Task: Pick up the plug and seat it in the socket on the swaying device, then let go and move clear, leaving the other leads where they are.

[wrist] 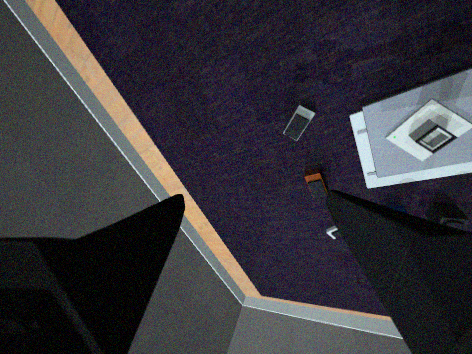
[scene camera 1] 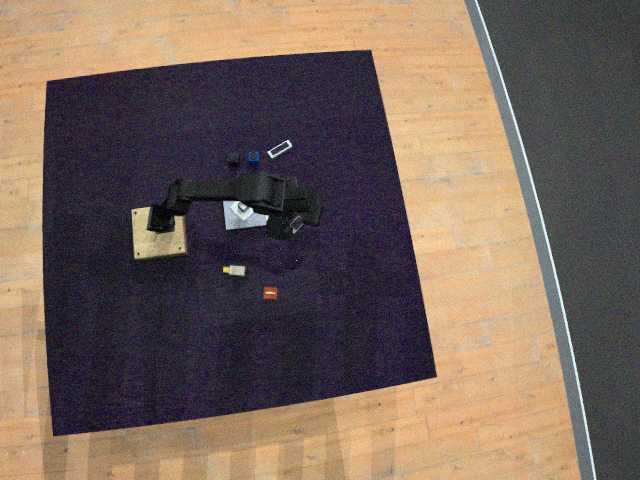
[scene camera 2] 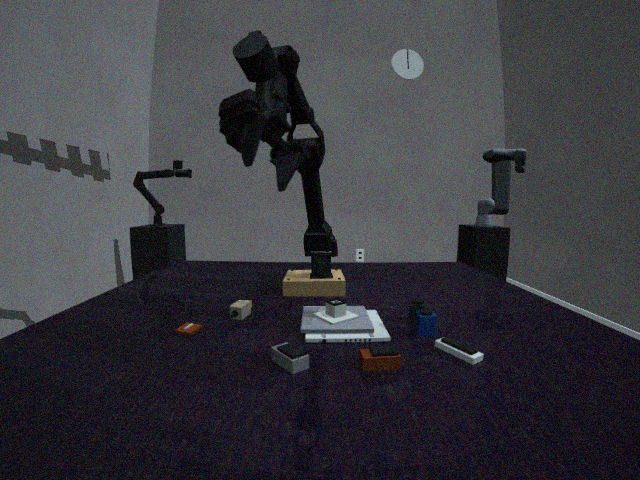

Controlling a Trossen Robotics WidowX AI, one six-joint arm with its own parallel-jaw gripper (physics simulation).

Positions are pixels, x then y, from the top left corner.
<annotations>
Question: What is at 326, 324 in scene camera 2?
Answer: A device.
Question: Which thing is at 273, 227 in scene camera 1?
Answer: My gripper.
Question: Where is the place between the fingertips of my gripper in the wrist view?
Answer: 254, 198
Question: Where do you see a device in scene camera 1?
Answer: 237, 215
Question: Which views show my gripper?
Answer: The wrist view, scene camera 1 and scene camera 2: all of them.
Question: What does my gripper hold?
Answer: Nothing.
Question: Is my gripper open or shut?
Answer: Open.
</annotations>
